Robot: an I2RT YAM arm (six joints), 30 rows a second.
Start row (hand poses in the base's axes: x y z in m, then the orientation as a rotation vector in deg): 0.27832 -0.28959 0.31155 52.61 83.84 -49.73
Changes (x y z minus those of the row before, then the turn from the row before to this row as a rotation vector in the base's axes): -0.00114 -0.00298 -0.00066 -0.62 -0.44 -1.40; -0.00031 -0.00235 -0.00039 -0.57 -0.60 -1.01; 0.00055 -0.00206 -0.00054 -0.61 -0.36 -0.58; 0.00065 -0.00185 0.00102 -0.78 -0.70 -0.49; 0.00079 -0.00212 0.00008 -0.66 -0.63 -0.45; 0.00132 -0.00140 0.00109 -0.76 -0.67 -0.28; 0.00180 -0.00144 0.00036 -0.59 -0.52 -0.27; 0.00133 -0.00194 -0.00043 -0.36 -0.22 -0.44
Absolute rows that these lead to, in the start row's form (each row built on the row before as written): 0.27718 -0.29257 0.31089 53.41 82.63 -50.91; 0.27687 -0.29492 0.31050 53.98 81.44 -51.67; 0.27742 -0.29698 0.30996 54.10 80.58 -52.27; 0.27807 -0.29883 0.31098 54.13 79.36 -52.71; 0.27886 -0.30095 0.31106 54.19 78.28 -53.08; 0.28018 -0.30235 0.31215 54.06 77.17 -53.36; 0.28198 -0.30379 0.31251 54.00 76.29 -53.61; 0.28331 -0.30573 0.31208 54.13 75.74 -54.03
